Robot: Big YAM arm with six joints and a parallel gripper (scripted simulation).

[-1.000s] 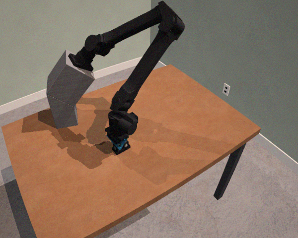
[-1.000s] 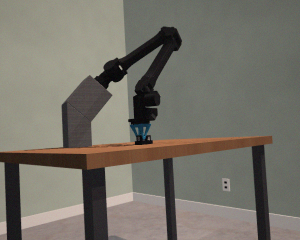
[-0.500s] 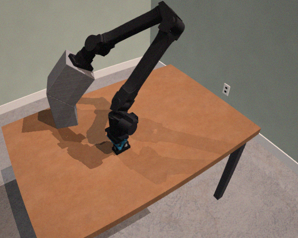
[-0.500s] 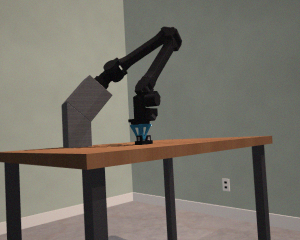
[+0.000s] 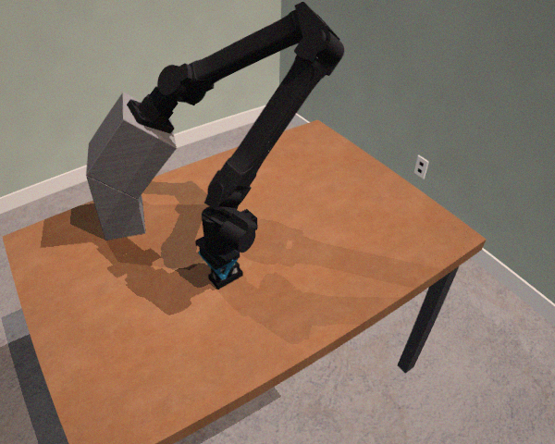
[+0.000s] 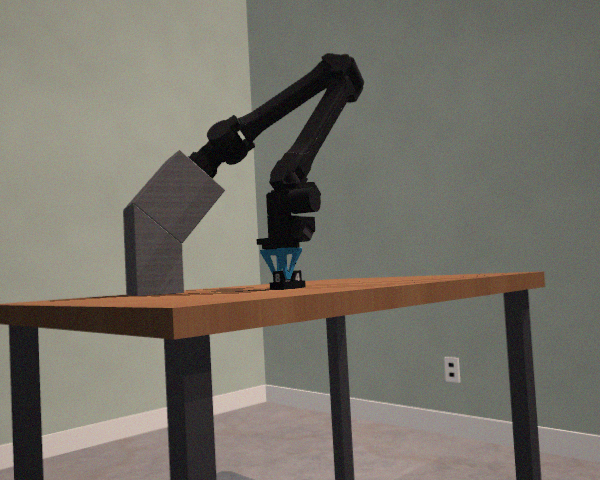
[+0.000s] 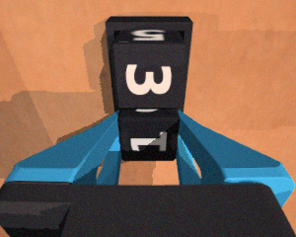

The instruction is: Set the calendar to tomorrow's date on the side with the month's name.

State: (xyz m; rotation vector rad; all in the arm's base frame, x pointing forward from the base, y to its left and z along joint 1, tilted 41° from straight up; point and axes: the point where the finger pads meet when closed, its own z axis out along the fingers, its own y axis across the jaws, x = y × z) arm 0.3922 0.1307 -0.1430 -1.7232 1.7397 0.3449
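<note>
Right now my hand is 2 cm to the right of the black tray and 2 cm above it.
</note>
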